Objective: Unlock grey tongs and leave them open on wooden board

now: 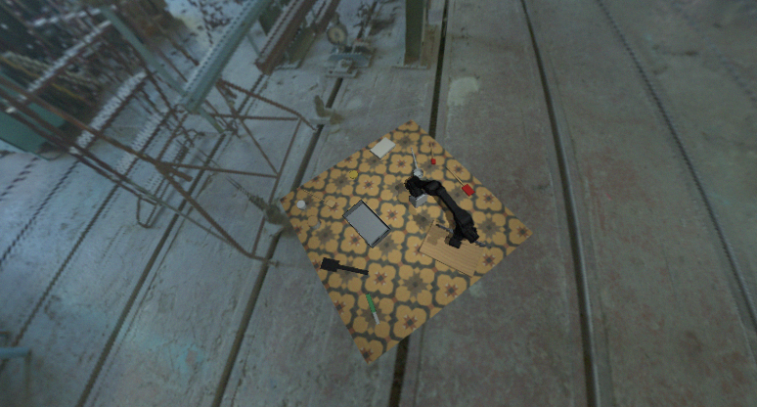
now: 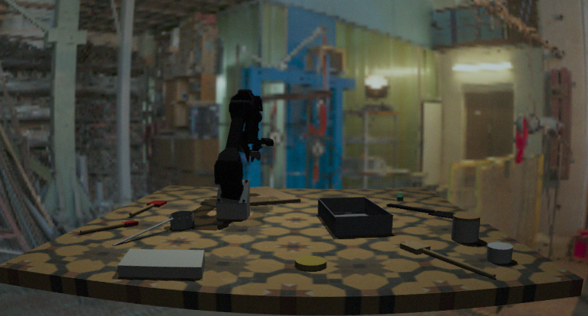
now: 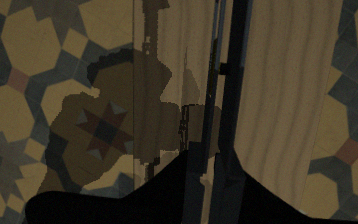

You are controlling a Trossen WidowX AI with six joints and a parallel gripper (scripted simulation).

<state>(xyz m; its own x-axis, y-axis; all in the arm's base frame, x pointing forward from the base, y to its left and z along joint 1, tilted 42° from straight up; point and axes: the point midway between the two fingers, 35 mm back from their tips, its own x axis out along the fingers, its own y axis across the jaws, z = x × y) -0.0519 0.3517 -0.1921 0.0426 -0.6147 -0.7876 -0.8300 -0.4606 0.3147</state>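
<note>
Now: gripper tip 14 cm above the wooden board, 3 cm short of it and 1 cm to the right of it. The rest, counted from my gripper tip: yellow disc: 83 cm to the right, 36 cm ahead, 14 cm below; then black spatula: 72 cm ahead, 21 cm to the right, 15 cm below; then roasting tin: 44 cm ahead, 40 cm to the right, 12 cm below.
</note>
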